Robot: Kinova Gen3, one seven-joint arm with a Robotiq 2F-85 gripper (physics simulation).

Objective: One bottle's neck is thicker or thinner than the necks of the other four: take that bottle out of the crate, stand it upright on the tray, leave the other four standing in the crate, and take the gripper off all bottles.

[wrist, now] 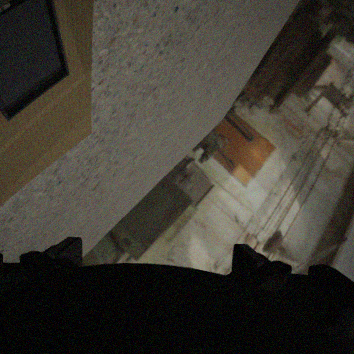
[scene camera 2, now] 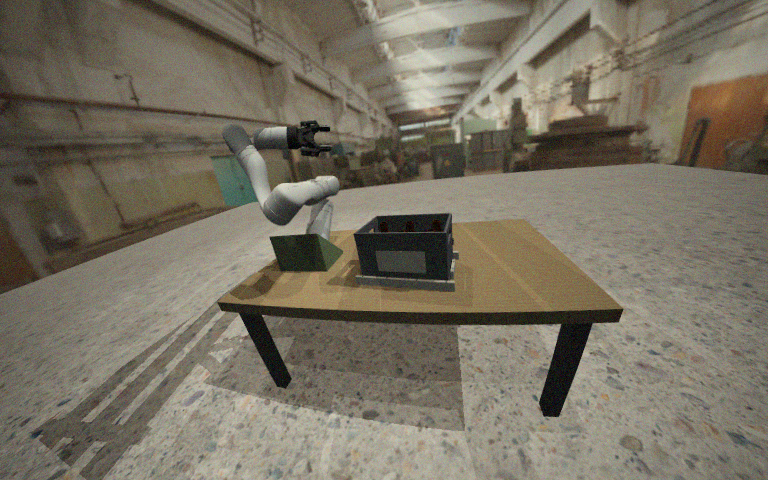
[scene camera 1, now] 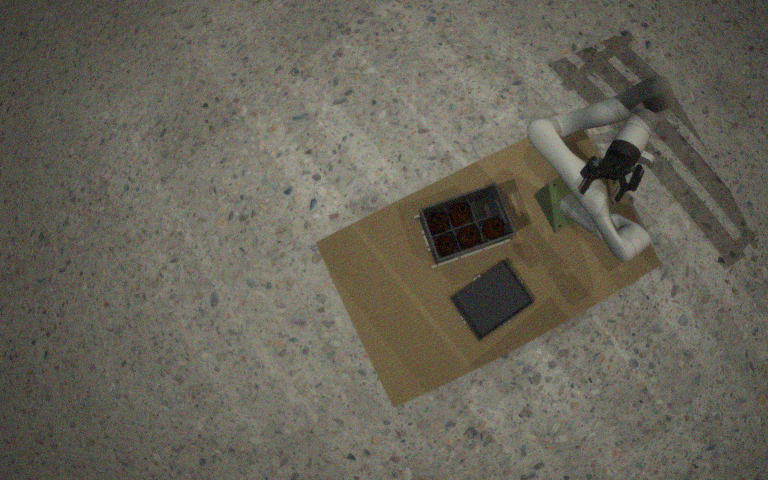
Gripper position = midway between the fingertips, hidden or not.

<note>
My gripper [scene camera 1: 596,197] is open, with nothing in its grasp. Also in view: a flat dark tray [wrist: 40,61].
My gripper shows as well in the wrist view [wrist: 156,258] and in scene camera 2 [scene camera 2: 330,138].
</note>
